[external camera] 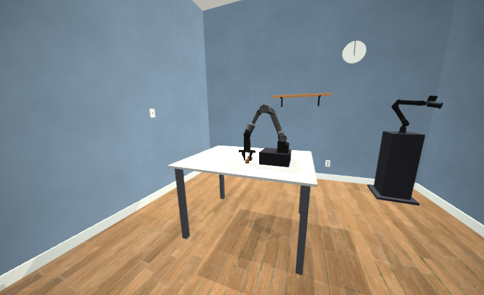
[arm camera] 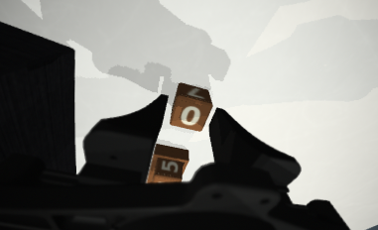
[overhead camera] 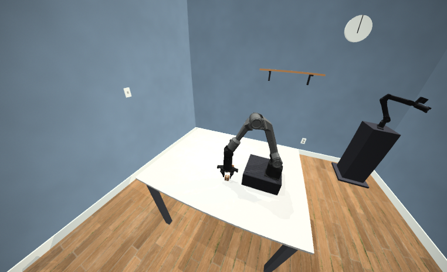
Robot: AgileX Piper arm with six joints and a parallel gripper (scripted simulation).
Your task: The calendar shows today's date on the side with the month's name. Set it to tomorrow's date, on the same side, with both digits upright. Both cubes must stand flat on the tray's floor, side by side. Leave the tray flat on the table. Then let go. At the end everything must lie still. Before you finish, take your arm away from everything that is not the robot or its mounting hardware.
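The brown wooden cube is 10 mm below my hand.
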